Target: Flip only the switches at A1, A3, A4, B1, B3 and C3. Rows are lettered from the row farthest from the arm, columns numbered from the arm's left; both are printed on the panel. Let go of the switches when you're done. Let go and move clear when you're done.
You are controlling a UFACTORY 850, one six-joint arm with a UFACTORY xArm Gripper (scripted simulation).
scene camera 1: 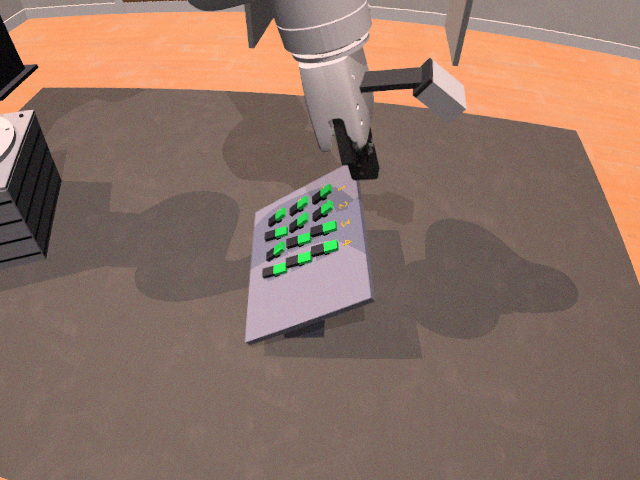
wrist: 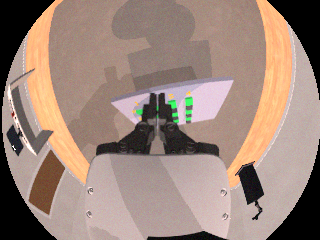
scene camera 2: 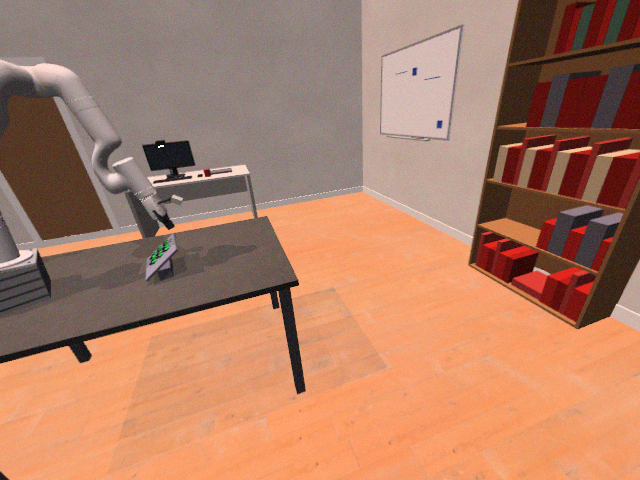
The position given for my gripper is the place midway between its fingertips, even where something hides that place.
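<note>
I can see my gripper (scene camera 1: 366,175), and the wrist view shows me the gripper (wrist: 157,102) too.
</note>
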